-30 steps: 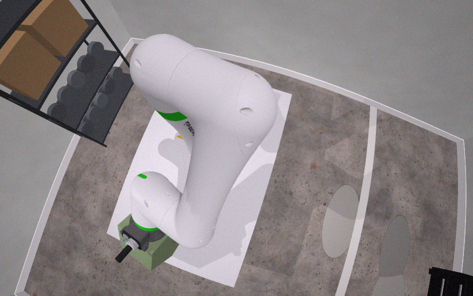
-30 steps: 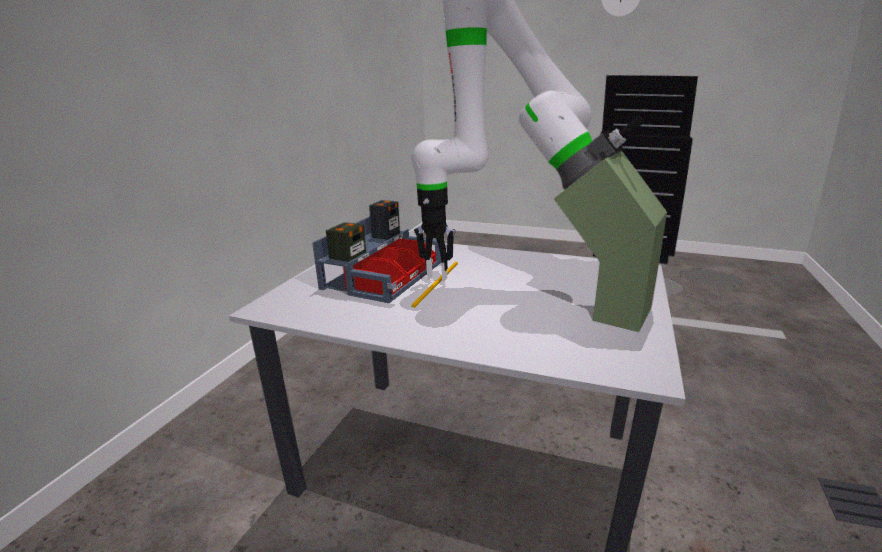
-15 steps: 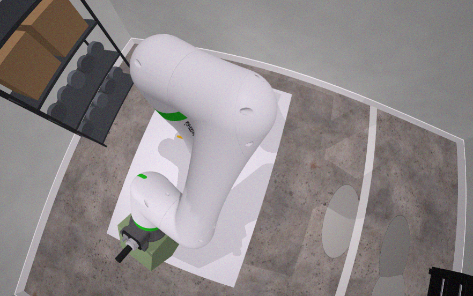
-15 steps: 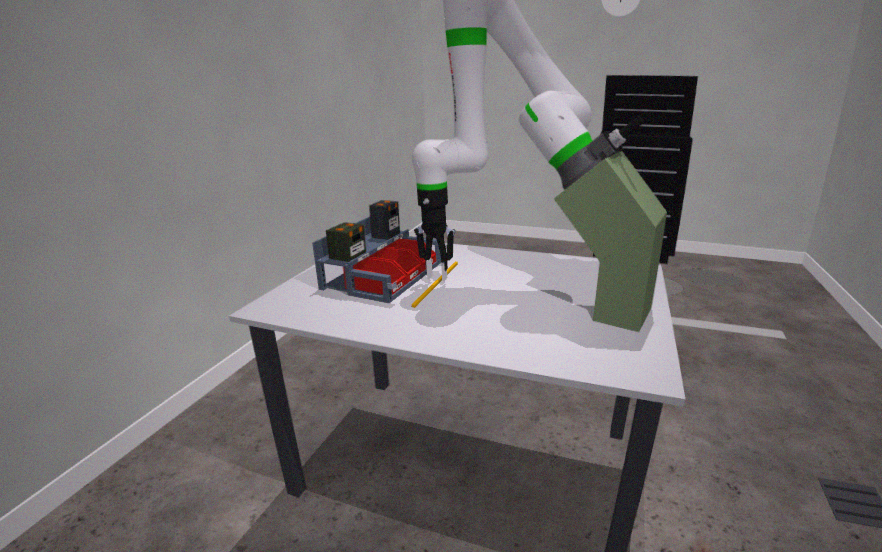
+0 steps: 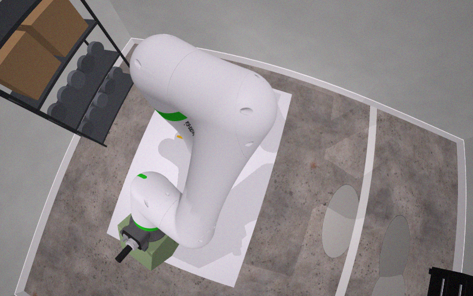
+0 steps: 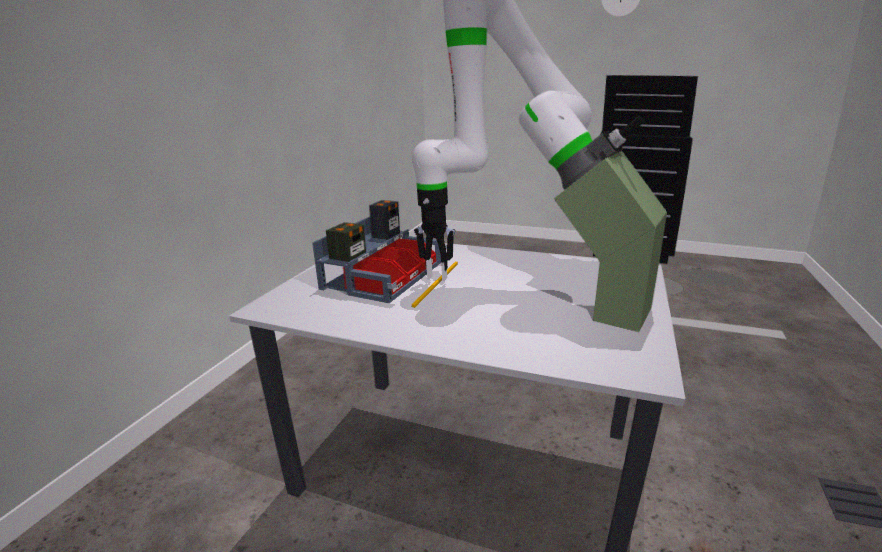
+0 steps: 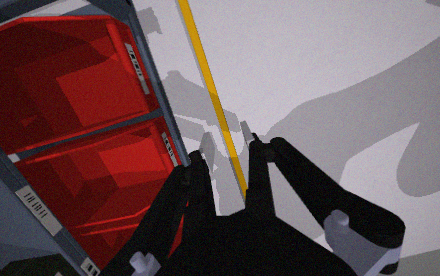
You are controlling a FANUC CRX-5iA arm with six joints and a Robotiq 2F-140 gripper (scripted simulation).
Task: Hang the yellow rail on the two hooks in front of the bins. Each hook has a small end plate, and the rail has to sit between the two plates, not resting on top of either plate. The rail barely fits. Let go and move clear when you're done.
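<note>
The yellow rail is 4 cm below my hand.
</note>
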